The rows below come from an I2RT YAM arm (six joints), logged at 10 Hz.
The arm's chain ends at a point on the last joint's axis. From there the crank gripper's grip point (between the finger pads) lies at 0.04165 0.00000 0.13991 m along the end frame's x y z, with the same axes.
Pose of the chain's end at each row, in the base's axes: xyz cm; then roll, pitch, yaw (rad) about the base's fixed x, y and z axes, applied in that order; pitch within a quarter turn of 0, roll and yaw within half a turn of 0:
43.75, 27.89, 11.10, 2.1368, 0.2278, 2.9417
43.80, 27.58, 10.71, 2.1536, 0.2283, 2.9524
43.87, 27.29, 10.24, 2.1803, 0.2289, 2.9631
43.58, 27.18, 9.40, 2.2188, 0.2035, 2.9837
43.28, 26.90, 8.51, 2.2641, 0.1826, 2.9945
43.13, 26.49, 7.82, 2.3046, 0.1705, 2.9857
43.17, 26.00, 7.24, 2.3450, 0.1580, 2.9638
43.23, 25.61, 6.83, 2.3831, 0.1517, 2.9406
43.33, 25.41, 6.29, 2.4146, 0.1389, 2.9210
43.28, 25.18, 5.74, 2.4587, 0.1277, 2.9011
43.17, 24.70, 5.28, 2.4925, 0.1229, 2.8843
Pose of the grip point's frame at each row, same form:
43.78, 39.93, 2.85, 2.1368, 0.2278, 2.9417
43.72, 39.49, 2.27, 2.1536, 0.2283, 2.9524
43.70, 38.98, 1.49, 2.1803, 0.2289, 2.9631
42.99, 38.57, 0.29, 2.2188, 0.2035, 2.9837
42.41, 37.91, -1.04, 2.2641, 0.1826, 2.9945
42.26, 37.14, -2.12, 2.3046, 0.1705, 2.9857
42.41, 36.30, -3.08, 2.3450, 0.1580, 2.9638
42.62, 35.56, -3.84, 2.3831, 0.1517, 2.9406
42.75, 35.07, -4.64, 2.4146, 0.1389, 2.9210
42.71, 34.41, -5.56, 2.4587, 0.1277, 2.9011
42.65, 33.58, -6.29, 2.4925, 0.1229, 2.8843

